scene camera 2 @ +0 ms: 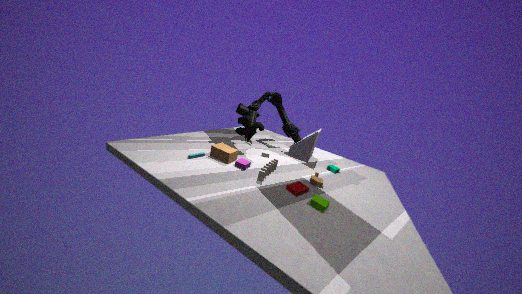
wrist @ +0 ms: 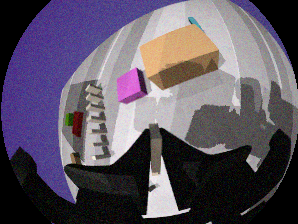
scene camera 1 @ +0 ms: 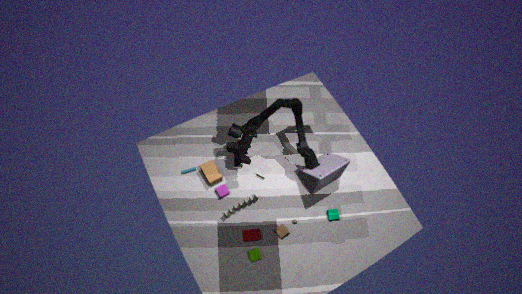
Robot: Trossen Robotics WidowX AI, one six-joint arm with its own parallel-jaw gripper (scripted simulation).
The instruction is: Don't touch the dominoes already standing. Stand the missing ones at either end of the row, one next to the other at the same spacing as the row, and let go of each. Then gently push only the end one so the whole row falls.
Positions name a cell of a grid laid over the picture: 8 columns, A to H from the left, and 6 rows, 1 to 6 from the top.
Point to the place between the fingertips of my gripper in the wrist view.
At E4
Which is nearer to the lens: the brown box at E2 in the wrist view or the purple block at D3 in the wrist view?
The brown box.
